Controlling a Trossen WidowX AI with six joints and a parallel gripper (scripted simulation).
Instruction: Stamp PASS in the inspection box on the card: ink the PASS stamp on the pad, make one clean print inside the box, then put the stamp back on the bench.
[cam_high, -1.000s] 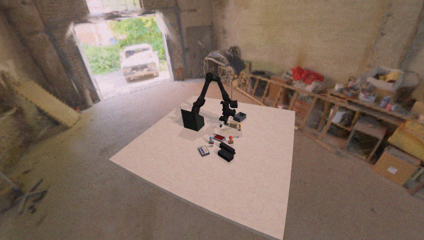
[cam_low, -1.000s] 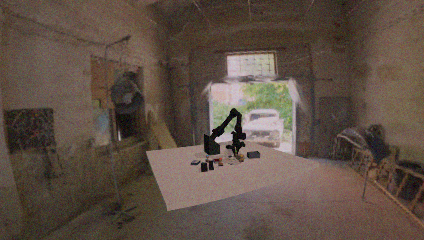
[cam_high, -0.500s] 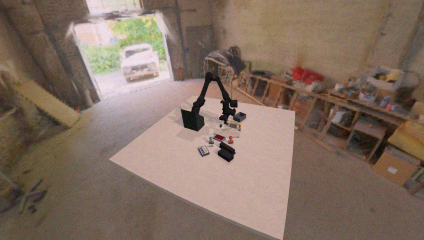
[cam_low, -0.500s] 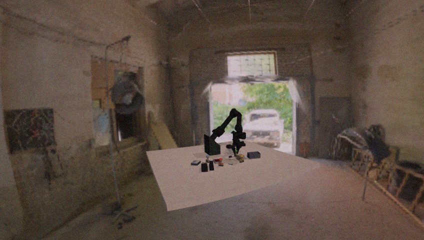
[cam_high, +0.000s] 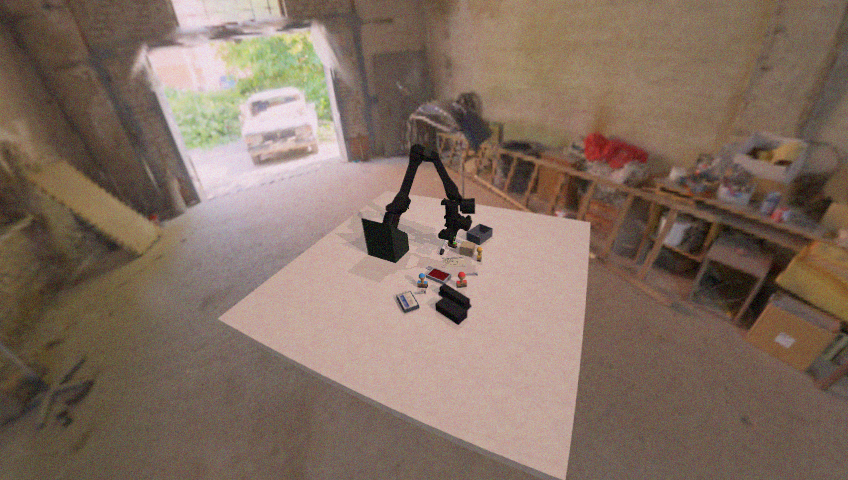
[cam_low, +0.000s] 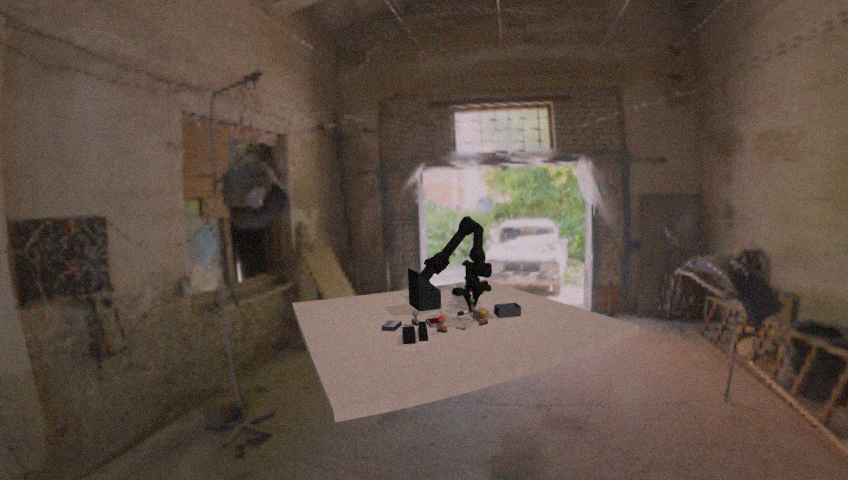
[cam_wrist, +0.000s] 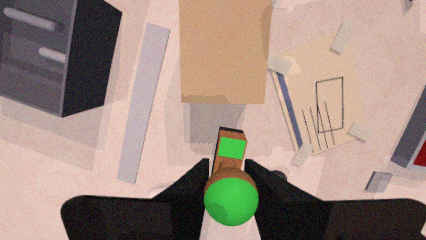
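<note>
Right now my gripper tip is 4 cm past the white marker, 3 cm above it and 2 cm to the left of it. Round my gripper tip: green-knobbed stamp (right at my gripper tip); then card (8 cm to the right, 5 cm below, 5 cm ahead); then cardboard box (7 cm ahead, 2 cm below, 1 cm to the left).
</note>
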